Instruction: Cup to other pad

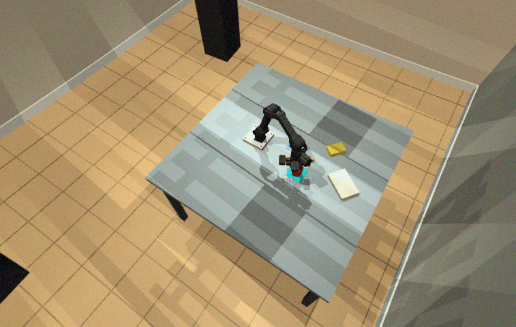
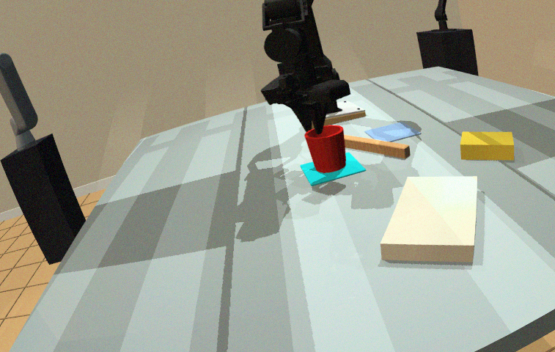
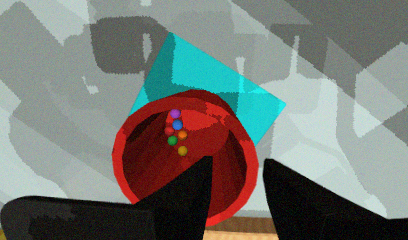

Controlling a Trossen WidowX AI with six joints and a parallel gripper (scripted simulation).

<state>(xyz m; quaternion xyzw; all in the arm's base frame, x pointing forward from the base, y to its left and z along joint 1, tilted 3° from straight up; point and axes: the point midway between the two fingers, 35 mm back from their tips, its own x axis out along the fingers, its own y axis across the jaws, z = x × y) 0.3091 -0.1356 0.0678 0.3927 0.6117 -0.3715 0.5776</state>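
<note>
The red cup lies 3 cm below my gripper tip, 2 cm ahead of it and 1 cm to the left of it. Also, from my gripper tip: cyan pad (8 cm below, 3 cm ahead, 1 cm to the left); then wooden bar (11 cm to the left, 7 cm below, 2 cm behind); then pale blue pad (20 cm to the left, 8 cm below, 6 cm behind).
</note>
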